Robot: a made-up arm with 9 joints.
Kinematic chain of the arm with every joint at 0, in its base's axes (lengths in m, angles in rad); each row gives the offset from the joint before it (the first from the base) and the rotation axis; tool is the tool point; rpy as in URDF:
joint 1: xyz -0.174 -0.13 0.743 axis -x
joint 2: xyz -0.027 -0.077 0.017 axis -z
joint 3: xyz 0.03 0 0.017 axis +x
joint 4: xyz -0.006 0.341 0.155 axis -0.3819 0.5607 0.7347
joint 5: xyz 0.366 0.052 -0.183 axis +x
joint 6: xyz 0.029 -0.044 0 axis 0.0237 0.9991 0.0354
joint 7: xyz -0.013 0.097 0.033 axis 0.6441 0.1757 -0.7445
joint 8: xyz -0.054 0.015 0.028 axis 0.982 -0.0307 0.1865
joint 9: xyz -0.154 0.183 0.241 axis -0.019 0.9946 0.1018
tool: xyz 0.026 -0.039 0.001 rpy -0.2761 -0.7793 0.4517
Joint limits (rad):
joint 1: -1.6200..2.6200
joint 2: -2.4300..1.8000
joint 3: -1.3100..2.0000
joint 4: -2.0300..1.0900
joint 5: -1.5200..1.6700
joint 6: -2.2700..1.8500
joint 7: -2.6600..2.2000
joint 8: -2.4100..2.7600
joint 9: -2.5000..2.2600
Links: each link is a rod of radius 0.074 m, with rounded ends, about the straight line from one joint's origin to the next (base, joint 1, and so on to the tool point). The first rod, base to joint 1, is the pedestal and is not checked.
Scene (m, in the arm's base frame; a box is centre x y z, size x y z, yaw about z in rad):
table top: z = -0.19
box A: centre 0.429 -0.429 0.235 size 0.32 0.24 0.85 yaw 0
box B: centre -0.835 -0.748 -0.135 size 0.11 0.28 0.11 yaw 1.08
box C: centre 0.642 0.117 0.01 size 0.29 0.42 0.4 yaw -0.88
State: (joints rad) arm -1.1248 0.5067 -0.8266 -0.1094 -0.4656 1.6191 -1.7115 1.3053 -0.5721
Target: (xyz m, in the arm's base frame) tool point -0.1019 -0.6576 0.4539
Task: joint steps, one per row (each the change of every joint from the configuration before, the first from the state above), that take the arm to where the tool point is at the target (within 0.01 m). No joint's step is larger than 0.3 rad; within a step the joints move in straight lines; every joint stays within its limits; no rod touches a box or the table.
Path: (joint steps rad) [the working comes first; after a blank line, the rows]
Joints at the target: 1.0992 0.6863 -1.3100 0.3235 -1.2656 0.2257 -1.5968 0.2481 -0.4423
Straight joint move there: touches box A, box C.

1: 0.1235 0.0020 0.0449 0.1368 -0.0568 -0.2643 -0.0472 -0.0631 0.0713
2: 0.1236 0.0019 0.0449 0.1368 -0.0568 -0.2644 -0.0472 -0.0632 0.0713
3: 0.1235 0.0020 0.0449 0.1367 -0.0568 -0.2643 -0.0473 -0.0631 0.0713
4: 0.1236 0.0020 0.0449 0.1368 -0.0568 -0.2644 -0.0472 -0.0631 0.0714
5: 0.1235 0.0019 0.0449 0.1368 -0.0568 -0.2643 -0.0472 -0.0632 0.0713
6: 0.1578 0.0578 -0.0478 0.0912 -0.2043 0.0060 0.1042 0.0395 -0.0848
7: 0.1578 0.0578 -0.0478 0.0913 -0.2043 0.0060 0.1042 0.0394 -0.0848
8: 0.1578 0.0579 -0.0478 0.0913 -0.2043 0.0060 0.1042 0.0395 -0.0848
9: 0.2832 -0.0010 -0.1412 -0.1312 0.0242 -0.0225 0.0096 -0.2150 0.0069
10: 0.2832 -0.0009 -0.1411 -0.1312 0.0243 -0.0224 0.0095 -0.2149 0.0069
11: 0.2833 -0.0009 -0.1411 -0.1312 0.0242 -0.0224 0.0096 -0.2150 0.0069
12: 0.2832 -0.0009 -0.1411 -0.1312 0.0242 -0.0224 0.0095 -0.2150 0.0069

